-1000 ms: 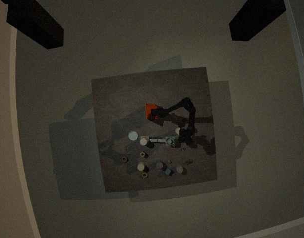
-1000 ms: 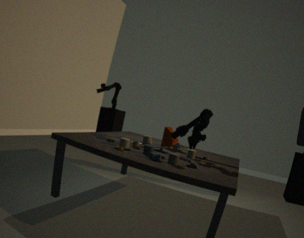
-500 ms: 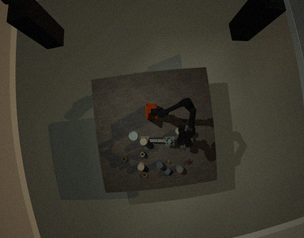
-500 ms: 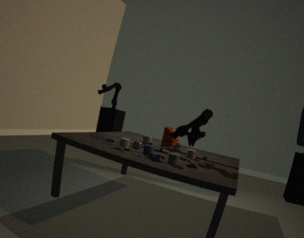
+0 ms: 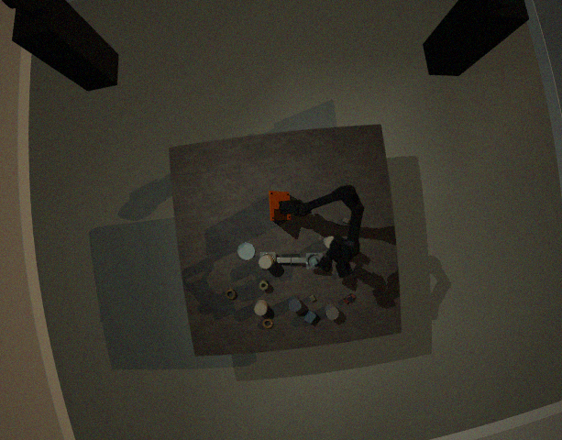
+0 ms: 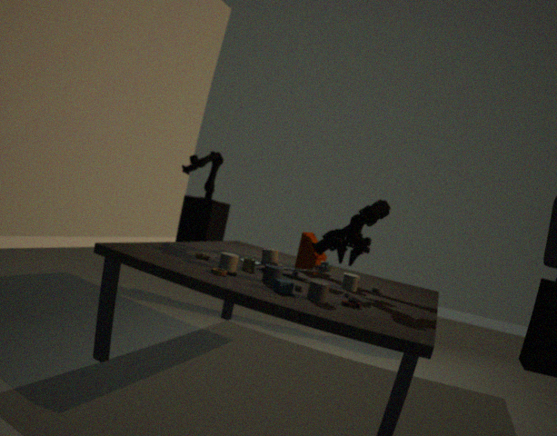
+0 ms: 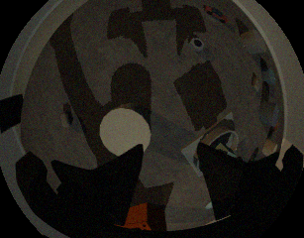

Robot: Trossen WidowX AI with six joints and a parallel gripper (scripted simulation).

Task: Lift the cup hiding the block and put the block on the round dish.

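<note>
The bluish block is 8 cm to the right of my gripper tip, 4 cm ahead of it and 2 cm below it. Also, from my gripper tip: blue cylinder (28 cm ahead, 21 cm to the right, 7 cm below); toy (30 cm ahead, 13 cm to the left, 9 cm below); balance (20 cm to the right, 8 cm below, 4 cm ahead).
</note>
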